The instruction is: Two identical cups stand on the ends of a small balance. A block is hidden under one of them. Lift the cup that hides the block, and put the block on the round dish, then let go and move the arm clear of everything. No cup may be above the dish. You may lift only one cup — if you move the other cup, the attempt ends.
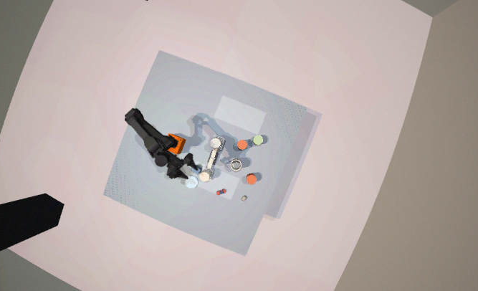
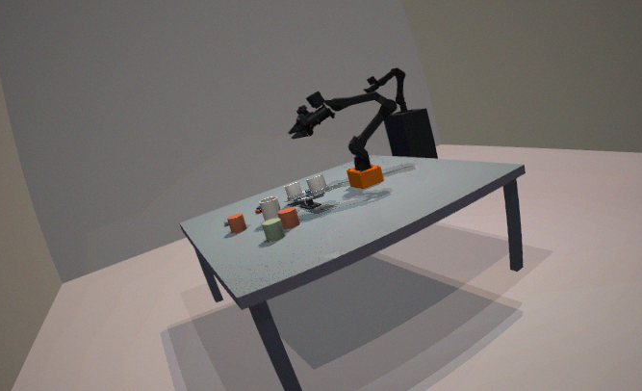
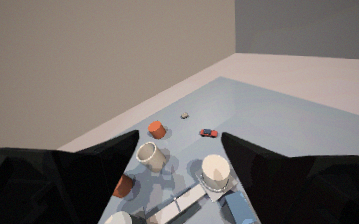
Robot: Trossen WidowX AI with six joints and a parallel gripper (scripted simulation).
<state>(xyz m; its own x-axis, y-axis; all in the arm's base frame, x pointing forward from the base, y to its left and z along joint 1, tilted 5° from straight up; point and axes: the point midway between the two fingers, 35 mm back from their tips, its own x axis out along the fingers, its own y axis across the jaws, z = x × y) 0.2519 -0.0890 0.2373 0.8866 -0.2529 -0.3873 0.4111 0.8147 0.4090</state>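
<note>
The cup lies 4 cm ahead of my gripper tip, 6 cm to the right of it and 25 cm below it. From my gripper tip the other things lie so: balance beam: 3 cm ahead, 9 cm to the left, 27 cm below; then green block: 4 cm ahead, 4 cm to the right, 27 cm below; then blue block: 5 cm behind, 4 cm to the right, 29 cm below.
</note>
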